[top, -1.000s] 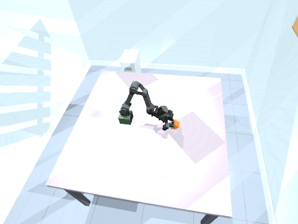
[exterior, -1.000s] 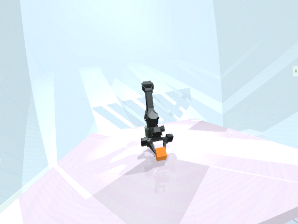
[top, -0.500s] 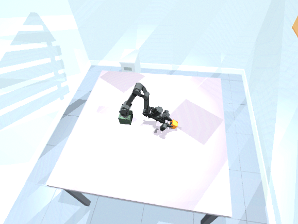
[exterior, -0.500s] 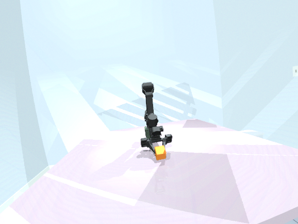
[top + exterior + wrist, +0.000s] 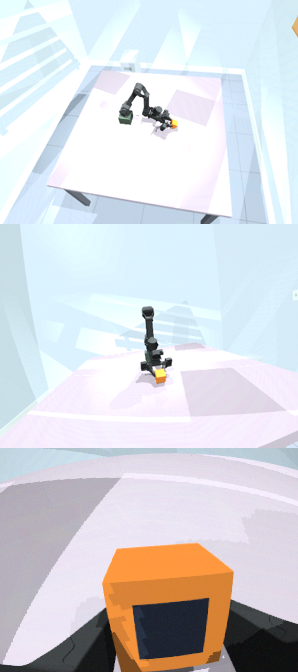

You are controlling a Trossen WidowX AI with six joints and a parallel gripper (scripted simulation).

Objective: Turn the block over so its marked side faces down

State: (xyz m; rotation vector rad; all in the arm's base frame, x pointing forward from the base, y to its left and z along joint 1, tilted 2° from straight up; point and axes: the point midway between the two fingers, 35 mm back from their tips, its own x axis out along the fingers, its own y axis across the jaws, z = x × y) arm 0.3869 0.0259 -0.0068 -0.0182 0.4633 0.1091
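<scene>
My gripper tip is now 1 cm past the orange block.
</scene>
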